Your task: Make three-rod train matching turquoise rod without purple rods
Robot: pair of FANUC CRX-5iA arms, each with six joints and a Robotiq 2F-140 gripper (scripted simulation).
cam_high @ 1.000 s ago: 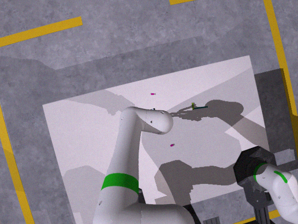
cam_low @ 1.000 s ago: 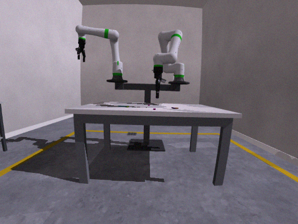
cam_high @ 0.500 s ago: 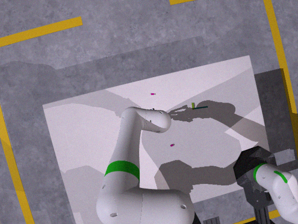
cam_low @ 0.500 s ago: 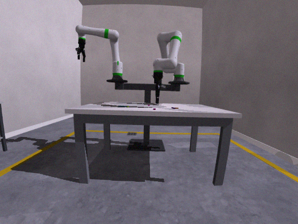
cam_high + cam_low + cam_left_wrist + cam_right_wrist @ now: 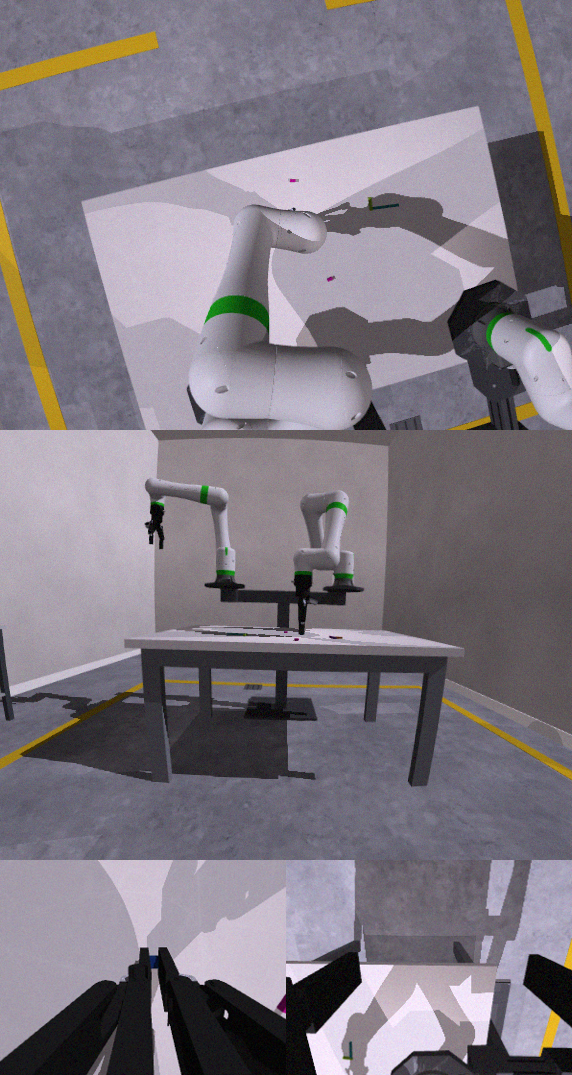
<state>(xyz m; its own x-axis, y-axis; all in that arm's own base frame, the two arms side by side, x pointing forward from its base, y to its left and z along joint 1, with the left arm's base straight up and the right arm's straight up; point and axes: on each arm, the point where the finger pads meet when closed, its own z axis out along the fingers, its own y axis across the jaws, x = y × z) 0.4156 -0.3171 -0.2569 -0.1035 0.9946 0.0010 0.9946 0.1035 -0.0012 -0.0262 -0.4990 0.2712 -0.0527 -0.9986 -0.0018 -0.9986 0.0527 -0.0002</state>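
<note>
The blue rod is 3 cm below my left hand. Also, from my left hand: lime rod 1 cm ahead, 29 cm to the right, 4 cm below; then purple rod 1 cm ahead, 17 cm to the left, 4 cm below; then orange rod 2 cm ahead, 20 cm to the left, 4 cm below.
</note>
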